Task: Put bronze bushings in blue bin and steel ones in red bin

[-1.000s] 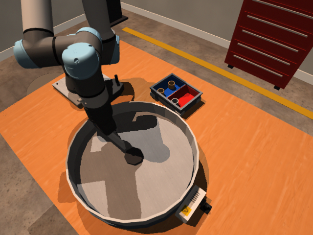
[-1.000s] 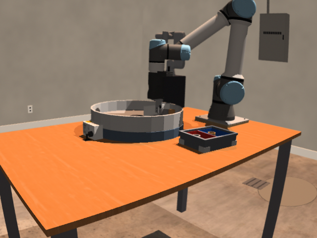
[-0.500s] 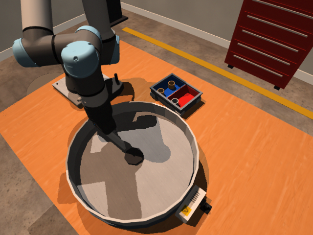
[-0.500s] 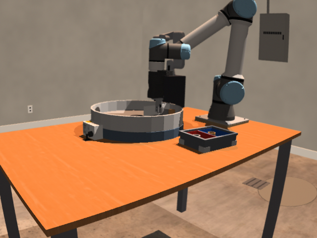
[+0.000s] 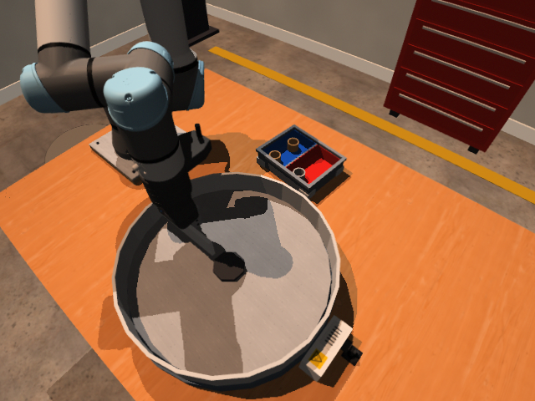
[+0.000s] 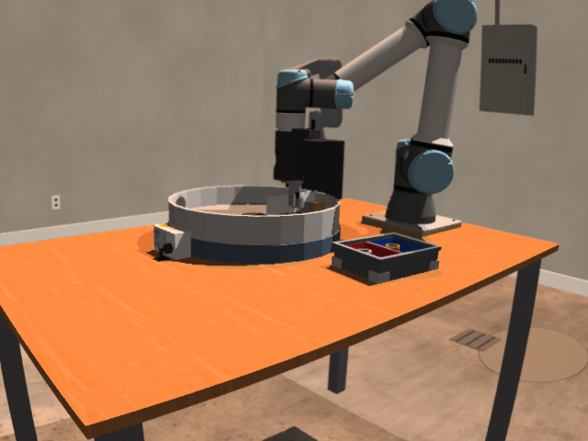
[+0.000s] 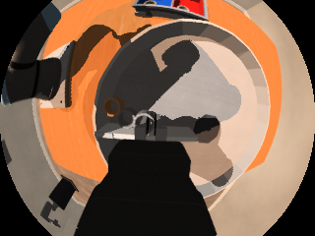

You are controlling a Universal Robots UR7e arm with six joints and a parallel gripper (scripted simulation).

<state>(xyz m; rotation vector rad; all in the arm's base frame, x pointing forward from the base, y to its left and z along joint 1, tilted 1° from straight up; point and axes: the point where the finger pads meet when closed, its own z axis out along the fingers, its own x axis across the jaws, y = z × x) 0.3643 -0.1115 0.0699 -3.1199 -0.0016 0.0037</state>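
My hand is 3 cm short of the bin, 33 cm to the right of it and 7 cm above it. Round my hand: turntable: 12 cm ahead, 2 cm to the right, 4 cm below.
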